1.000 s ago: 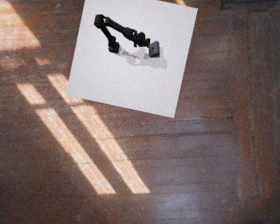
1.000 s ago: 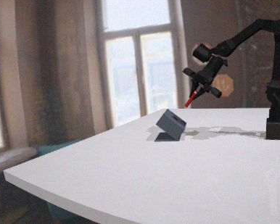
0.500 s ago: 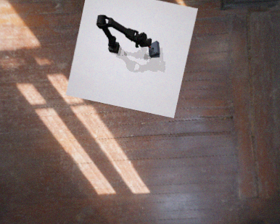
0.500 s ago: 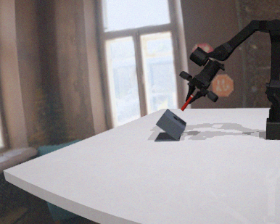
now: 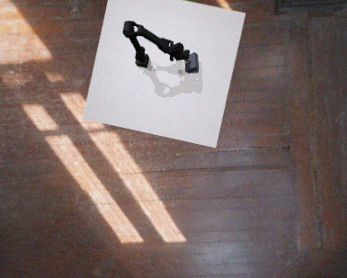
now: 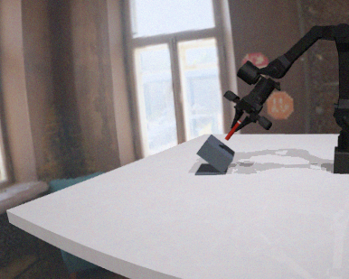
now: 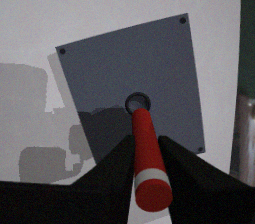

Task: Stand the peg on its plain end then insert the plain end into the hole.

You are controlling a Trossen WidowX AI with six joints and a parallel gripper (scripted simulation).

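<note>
My gripper tip is now 6 cm short of the panel, 3 cm to the right of it and 8 cm above it. Also, from my gripper tip: peg 1 cm behind, 1 cm to the right, 1 cm above.
</note>
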